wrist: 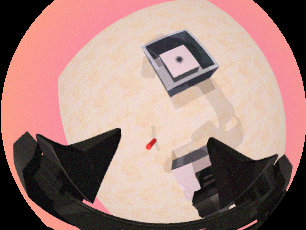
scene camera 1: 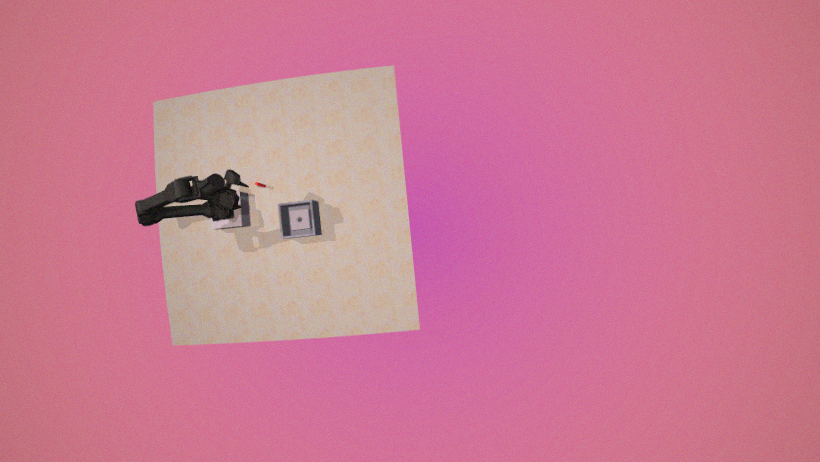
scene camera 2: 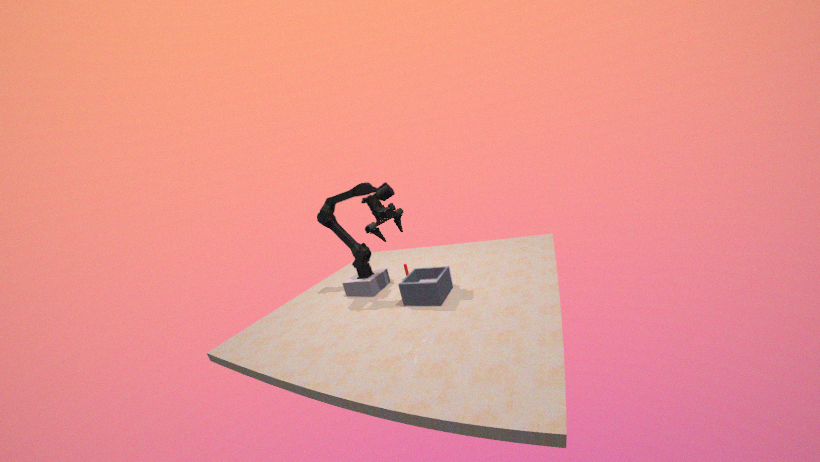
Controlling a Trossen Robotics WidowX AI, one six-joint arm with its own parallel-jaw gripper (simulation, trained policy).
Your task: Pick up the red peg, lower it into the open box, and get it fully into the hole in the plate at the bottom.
Labels:
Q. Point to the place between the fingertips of my gripper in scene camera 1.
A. At 244, 196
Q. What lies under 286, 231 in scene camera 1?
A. A grey box.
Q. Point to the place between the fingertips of my gripper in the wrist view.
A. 166, 138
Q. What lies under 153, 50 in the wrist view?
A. A grey box.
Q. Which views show the grey box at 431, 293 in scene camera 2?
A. The wrist view, scene camera 1 and scene camera 2: all of them.

